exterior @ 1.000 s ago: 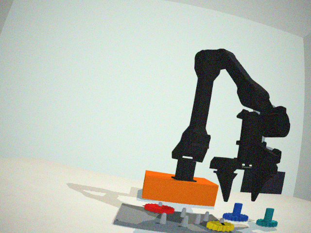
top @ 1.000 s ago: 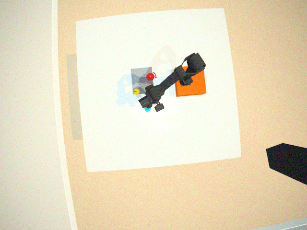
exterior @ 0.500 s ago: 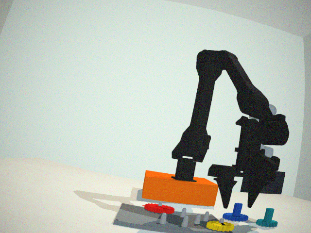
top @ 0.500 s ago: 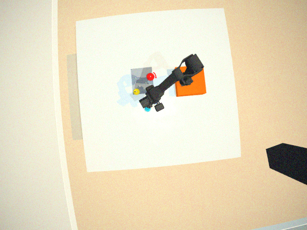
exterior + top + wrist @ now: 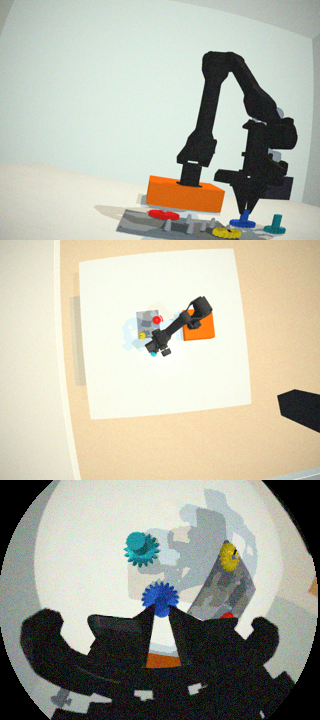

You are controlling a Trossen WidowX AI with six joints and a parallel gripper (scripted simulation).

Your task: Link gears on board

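Right now the teal gear is 7 cm ahead of my gripper tip, 5 cm to the left of it and 1 cm below it. Also, from my gripper tip: red gear 19 cm to the right, 2 cm behind, 1 cm below; then yellow gear 12 cm ahead, 10 cm to the right, 1 cm below; then blue gear 1 cm below.
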